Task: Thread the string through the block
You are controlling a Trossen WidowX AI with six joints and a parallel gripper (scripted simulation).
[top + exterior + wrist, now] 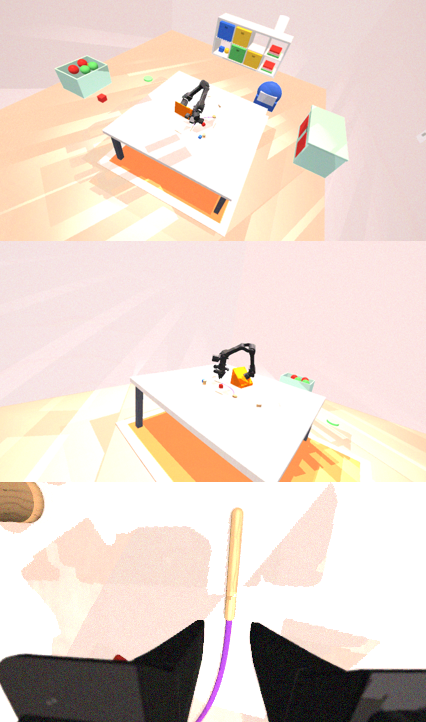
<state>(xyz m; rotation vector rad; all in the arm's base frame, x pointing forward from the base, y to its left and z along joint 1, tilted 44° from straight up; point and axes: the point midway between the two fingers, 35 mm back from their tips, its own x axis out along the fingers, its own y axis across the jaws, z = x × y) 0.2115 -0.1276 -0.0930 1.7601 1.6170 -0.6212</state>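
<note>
The red cube is 8 cm to the left of my gripper tip, 8 cm ahead of it and 3 cm below it. Round my gripper tip: short wooden cylinder 15 cm ahead, 6 cm to the right, 2 cm below; wooden stick 18 cm ahead, 12 cm to the left, 4 cm below; blue cube 12 cm ahead, 9 cm to the right, 3 cm below.
</note>
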